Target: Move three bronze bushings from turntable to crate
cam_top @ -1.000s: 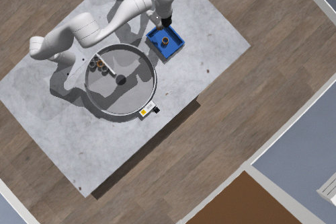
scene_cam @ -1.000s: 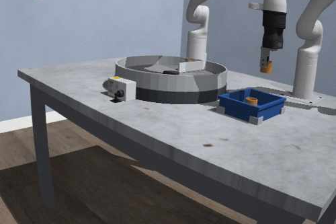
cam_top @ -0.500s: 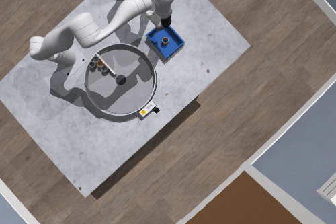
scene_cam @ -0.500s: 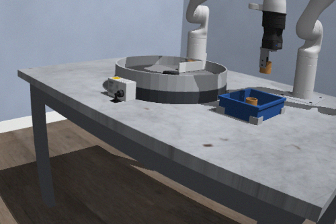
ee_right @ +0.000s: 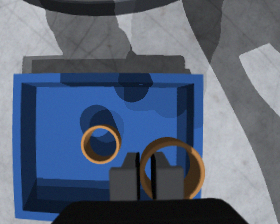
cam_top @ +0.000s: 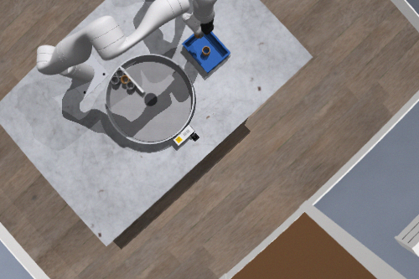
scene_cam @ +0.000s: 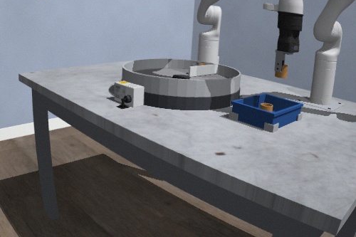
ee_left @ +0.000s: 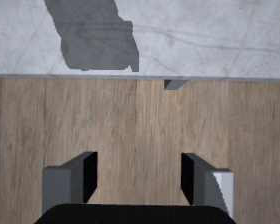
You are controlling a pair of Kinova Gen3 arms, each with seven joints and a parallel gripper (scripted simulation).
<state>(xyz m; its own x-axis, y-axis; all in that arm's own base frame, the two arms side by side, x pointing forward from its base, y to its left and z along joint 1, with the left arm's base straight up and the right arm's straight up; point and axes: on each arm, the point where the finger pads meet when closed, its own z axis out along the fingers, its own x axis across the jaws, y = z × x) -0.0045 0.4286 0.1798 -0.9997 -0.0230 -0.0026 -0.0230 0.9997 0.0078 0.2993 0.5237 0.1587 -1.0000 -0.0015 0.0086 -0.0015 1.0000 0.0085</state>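
The blue crate lies 130 mm below my right hand, 40 mm ahead of it and 10 mm to the right of it. Also, from my right hand: turntable (360 mm to the right, 110 mm below, 10 mm ahead).
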